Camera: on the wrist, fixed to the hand. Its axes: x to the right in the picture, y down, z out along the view.
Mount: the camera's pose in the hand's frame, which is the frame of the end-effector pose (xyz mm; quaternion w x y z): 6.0 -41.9 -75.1 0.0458 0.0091 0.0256 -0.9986
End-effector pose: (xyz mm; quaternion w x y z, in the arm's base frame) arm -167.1 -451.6 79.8 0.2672 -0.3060 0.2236 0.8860
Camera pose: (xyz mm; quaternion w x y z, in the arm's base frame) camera -113.8 -459.9 12.6 0.8940 -0.2575 -0.2804 -0.2361
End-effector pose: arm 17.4 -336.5 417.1 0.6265 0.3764 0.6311 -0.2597
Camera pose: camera -60.4 -299.9 411.2 0.2502 0.6006 -0.4185 0.6336
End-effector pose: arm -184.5 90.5 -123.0 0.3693 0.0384 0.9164 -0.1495
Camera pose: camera -246.4 73.1 -65.6 0.1562 0.9062 -0.0884 0.3830
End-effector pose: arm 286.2 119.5 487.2 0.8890 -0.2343 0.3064 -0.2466
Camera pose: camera 228.4 63.9 455.7 0.2113 0.3023 0.1994 0.9079
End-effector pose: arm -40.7 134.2 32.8 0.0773 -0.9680 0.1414 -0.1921
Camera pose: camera -54.7 164.9 112.1 0.1831 0.1799 0.9600 0.1121
